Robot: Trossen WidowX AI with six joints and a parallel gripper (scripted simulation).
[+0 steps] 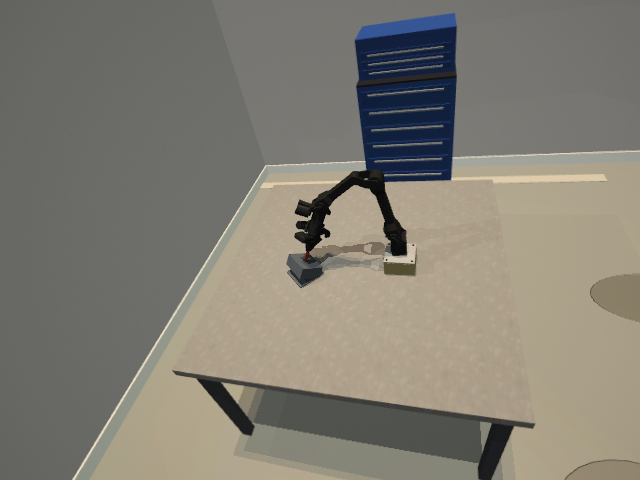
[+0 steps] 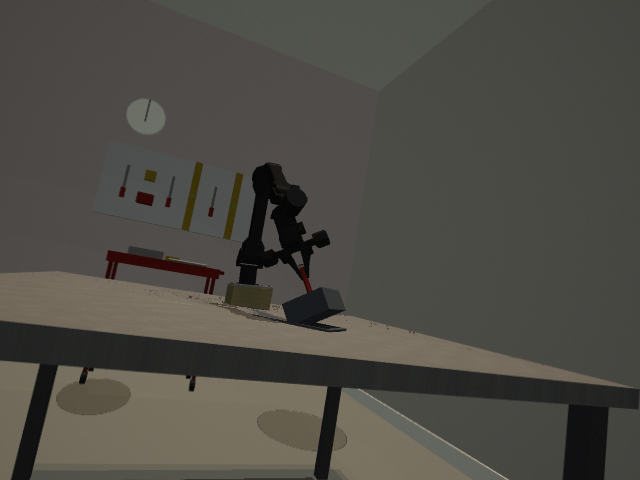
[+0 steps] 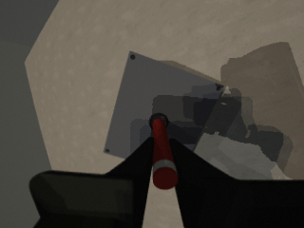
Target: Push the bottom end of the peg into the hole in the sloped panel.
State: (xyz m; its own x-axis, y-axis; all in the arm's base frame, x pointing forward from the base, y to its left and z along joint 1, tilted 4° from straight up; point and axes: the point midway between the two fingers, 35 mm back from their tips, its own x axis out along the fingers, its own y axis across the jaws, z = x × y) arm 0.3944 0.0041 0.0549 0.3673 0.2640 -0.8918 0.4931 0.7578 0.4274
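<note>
The grey sloped panel lies 3 cm ahead of my gripper tip, 3 cm to the left of it and 7 cm below it. The rest, counted from my gripper tip: thin dark base plate 4 cm ahead, 3 cm to the left, 11 cm below; then round red peg 1 cm behind, 1 cm above.
</note>
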